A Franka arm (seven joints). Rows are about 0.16 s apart.
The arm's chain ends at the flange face. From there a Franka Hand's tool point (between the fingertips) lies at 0.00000 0.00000 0.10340 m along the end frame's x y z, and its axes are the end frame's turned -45 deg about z.
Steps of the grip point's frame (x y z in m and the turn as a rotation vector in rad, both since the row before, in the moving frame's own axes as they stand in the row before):
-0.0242, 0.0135, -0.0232, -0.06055, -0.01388, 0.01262
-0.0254, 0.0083, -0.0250, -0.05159, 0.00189, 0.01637
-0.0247, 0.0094, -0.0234, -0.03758, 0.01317, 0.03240
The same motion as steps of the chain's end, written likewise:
-0.0109, 0.0212, -0.0230, -0.05263, 0.03300, 0.01262
-0.0160, 0.0202, -0.0249, -0.03514, 0.03782, 0.01637
-0.0145, 0.0223, -0.0233, -0.01726, 0.03589, 0.03240

